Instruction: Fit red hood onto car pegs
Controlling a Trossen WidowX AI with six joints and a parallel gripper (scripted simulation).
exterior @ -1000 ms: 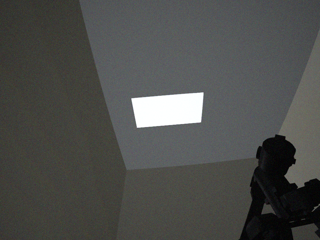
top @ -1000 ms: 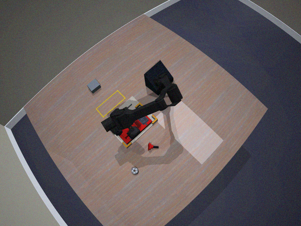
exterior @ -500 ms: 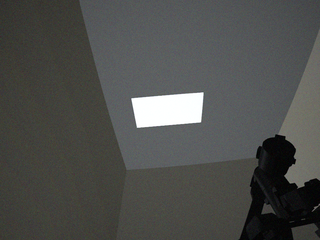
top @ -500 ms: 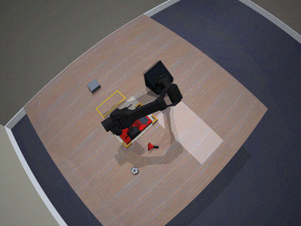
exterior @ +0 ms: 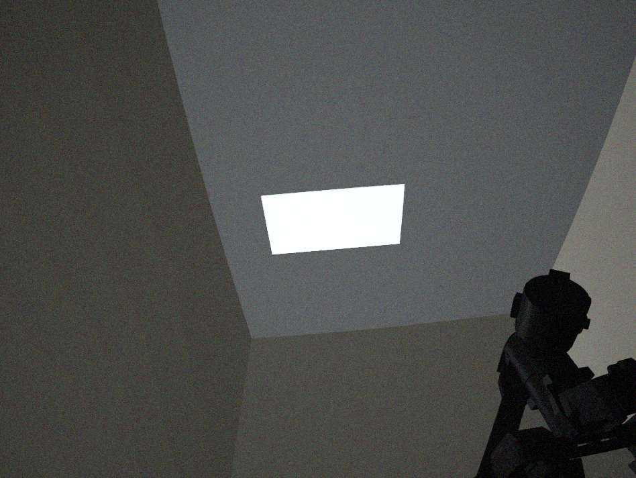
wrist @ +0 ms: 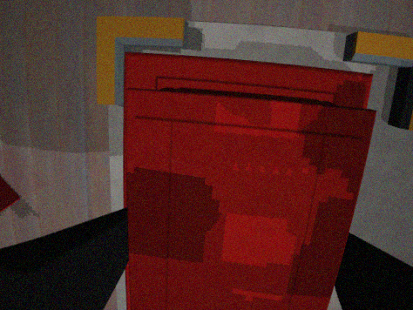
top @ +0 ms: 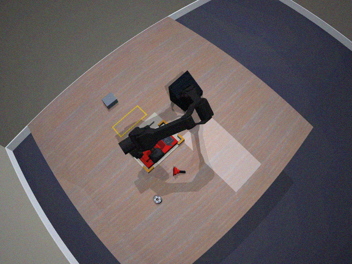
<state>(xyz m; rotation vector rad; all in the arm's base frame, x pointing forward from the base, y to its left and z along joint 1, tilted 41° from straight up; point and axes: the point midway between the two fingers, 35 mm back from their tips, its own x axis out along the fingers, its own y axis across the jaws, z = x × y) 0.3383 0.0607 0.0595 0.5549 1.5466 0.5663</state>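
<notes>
Right now the grey engine block is 30 mm below my gripper tip and 10 mm to the left of it. The rest, counted from my gripper tip: red hood (right at my gripper tip).
</notes>
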